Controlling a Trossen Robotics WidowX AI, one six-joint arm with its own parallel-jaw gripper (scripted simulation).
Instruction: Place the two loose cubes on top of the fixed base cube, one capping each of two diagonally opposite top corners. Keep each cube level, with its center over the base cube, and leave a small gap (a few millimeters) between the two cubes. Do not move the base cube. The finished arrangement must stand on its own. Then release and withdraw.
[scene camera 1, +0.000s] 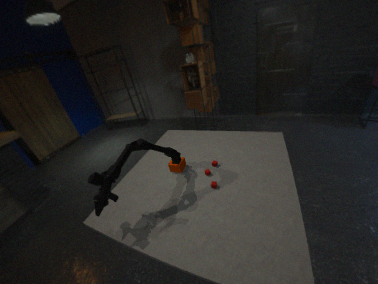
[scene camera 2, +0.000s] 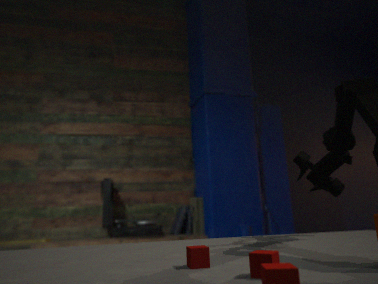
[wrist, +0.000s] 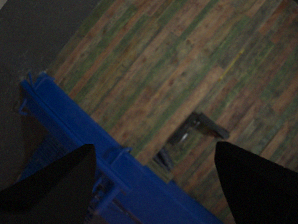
Labels:
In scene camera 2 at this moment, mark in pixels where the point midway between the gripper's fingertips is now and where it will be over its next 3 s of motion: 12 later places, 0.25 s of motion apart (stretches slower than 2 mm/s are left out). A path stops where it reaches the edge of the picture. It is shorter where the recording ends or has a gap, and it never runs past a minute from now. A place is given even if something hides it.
My gripper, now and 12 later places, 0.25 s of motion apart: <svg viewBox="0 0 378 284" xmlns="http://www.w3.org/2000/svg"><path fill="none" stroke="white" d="M304 185L272 188L245 190L221 192L203 193L190 194L185 194L192 193L212 191L238 189L255 198L259 222L261 236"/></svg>

